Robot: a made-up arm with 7 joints.
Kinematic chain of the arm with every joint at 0, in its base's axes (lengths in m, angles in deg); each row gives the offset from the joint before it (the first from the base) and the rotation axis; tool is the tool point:
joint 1: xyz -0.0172 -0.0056 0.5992 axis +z
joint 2: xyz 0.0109 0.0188 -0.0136 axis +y
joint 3: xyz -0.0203 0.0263 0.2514 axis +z
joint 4: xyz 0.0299 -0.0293 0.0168 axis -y
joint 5: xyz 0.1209 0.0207 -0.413 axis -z
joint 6: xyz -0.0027 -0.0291 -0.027 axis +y
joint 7: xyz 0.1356 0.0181 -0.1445 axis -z
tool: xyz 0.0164 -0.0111 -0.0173
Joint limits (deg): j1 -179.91..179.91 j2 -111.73..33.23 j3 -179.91..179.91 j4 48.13..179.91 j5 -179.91..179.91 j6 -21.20..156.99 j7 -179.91..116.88
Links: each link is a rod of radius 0.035 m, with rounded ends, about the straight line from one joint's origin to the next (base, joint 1, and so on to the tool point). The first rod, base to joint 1, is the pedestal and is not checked.
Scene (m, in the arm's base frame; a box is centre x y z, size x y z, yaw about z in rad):
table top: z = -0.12
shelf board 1: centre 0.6 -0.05 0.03 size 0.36 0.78 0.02 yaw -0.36
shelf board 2: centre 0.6 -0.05 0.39 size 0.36 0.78 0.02 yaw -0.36
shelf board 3: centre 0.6 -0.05 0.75 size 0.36 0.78 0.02 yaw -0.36
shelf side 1: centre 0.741 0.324 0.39 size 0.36 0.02 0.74 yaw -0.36
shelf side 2: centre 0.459 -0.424 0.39 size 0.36 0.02 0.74 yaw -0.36
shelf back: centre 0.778 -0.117 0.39 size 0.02 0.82 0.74 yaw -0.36
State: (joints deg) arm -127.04 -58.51 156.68 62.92 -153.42 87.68 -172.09
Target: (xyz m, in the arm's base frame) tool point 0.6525 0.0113 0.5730
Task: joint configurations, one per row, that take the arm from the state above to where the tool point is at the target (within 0.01 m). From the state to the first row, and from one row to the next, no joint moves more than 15 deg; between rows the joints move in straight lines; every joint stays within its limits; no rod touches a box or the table.
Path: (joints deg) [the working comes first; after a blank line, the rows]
Joints at the target: -130.27 -27.77 143.11 53.16 -143.08 114.09 -173.68
Straight joint move there: touches shelf board 2.

1: -124.37 -57.41 164.22 57.99 -144.01 98.50 -172.71
2: -121.70 -56.31 171.76 53.06 -134.59 109.31 -173.34
3: -119.03 -55.20 179.30 48.13 -125.18 120.13 -173.96
4: -118.38 -46.80 177.43 48.13 -110.98 127.50 -173.08
5: -117.74 -38.40 175.56 48.13 -96.78 134.87 -172.19
6: -117.10 -30.00 173.70 48.13 -82.58 142.25 -171.31
7: -116.46 -21.60 171.83 48.13 -68.38 149.62 -170.43
8: -115.81 -13.20 169.96 48.13 -54.18 156.99 -169.55
9: -118.22 -15.63 165.49 48.97 -68.99 149.84 -170.23
10: -120.63 -18.06 161.01 49.81 -83.81 142.69 -170.92
11: -123.04 -20.49 156.53 50.65 -98.63 135.54 -171.61
12: -125.45 -22.92 152.06 51.49 -113.44 128.39 -172.30
13: -127.86 -25.34 147.58 52.32 -128.26 121.24 -172.99
14: -130.27 -27.77 143.11 53.16 -143.08 114.09 -173.68

